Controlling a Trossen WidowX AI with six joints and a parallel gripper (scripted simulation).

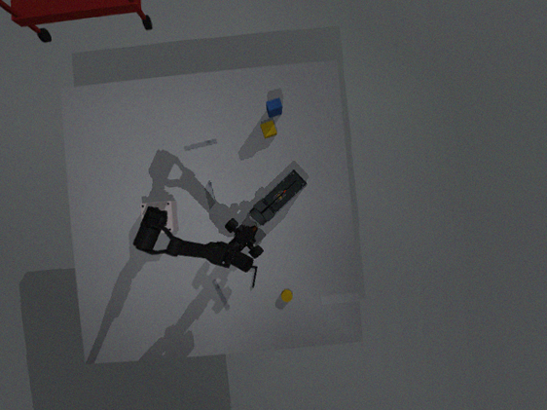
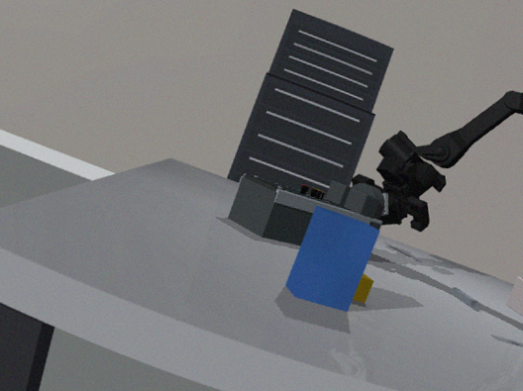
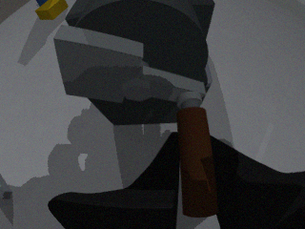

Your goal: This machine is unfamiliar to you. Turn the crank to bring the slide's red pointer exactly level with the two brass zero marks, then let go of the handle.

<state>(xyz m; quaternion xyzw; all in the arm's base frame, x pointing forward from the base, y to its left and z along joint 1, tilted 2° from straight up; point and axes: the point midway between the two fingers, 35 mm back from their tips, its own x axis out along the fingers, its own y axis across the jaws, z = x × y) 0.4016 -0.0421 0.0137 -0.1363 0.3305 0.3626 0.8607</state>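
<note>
My gripper tip is 3 cm below the brown crank handle, 1 cm to the left of it and 1 cm past it. Round my gripper tip: red pointer 16 cm to the left, 12 cm ahead, 3 cm above; black hex key 21 cm to the right, 5 cm below, 1 cm behind; yellow block 44 cm to the left, 4 cm below, 4 cm ahead.
</note>
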